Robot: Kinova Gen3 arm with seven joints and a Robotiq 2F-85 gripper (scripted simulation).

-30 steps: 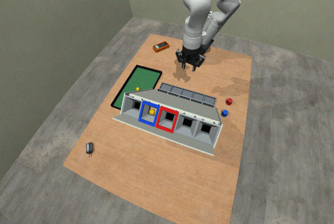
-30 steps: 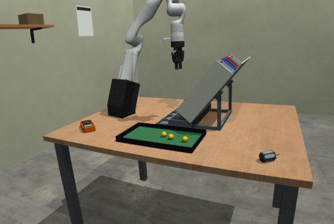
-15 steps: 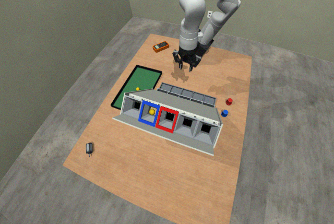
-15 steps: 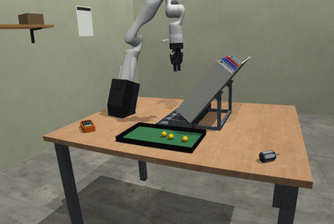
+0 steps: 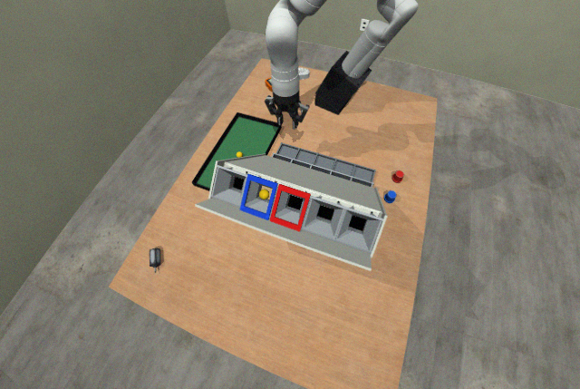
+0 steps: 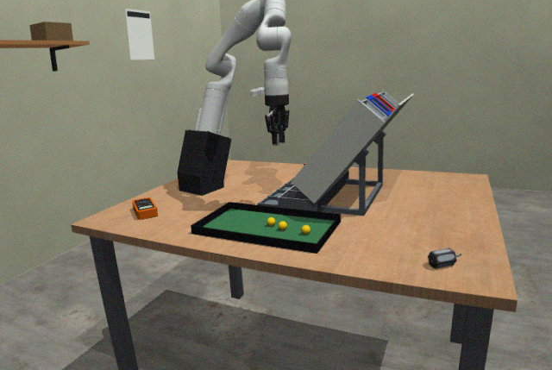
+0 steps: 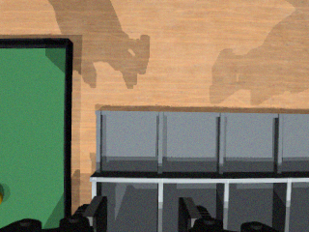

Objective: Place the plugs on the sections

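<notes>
Right now the green tray is 210 mm below my hand, 200 mm to the right of it and 30 mm ahead of it. Round my hand: orange meter: 420 mm behind, 210 mm below, 200 mm to the right; sloped grey cover: 170 mm ahead, 120 mm to the left, 10 mm below.
</notes>
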